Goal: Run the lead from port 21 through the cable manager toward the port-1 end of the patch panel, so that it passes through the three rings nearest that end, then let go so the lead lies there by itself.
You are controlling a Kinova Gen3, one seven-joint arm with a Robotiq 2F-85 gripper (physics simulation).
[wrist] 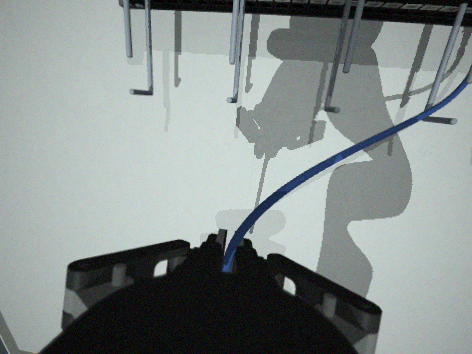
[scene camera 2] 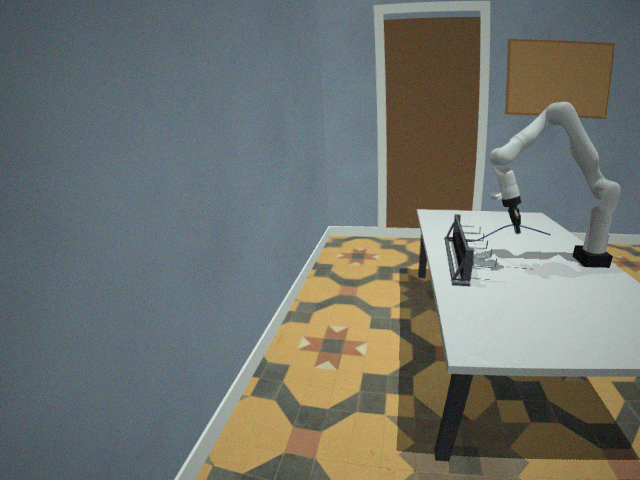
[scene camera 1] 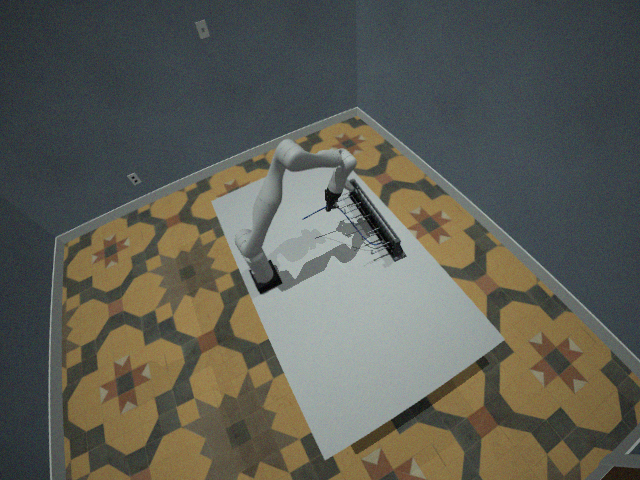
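My gripper (scene camera 1: 328,208) (scene camera 2: 517,230) (wrist: 229,242) is shut on the blue lead (scene camera 1: 313,213) (scene camera 2: 498,230) (wrist: 310,175) and holds it above the table, in front of the patch panel (scene camera 1: 374,214) (scene camera 2: 460,248) (wrist: 300,9). A free length sticks out on the robot's side. The rest runs to the right in the wrist view, crossing the tip of the rightmost grey ring (wrist: 443,67). Whether it lies inside that ring I cannot tell. Three other rings (wrist: 149,50) (wrist: 238,60) (wrist: 339,65) stand further left, apart from the lead. Port numbers are too small to read.
The panel and its row of rings stand on the white table (scene camera 1: 392,351) (scene camera 2: 537,325), near the long edge away from the robot's base (scene camera 1: 265,277) (scene camera 2: 592,256). The ring prongs point toward the base. Shadows of the arm and rings fall on the table.
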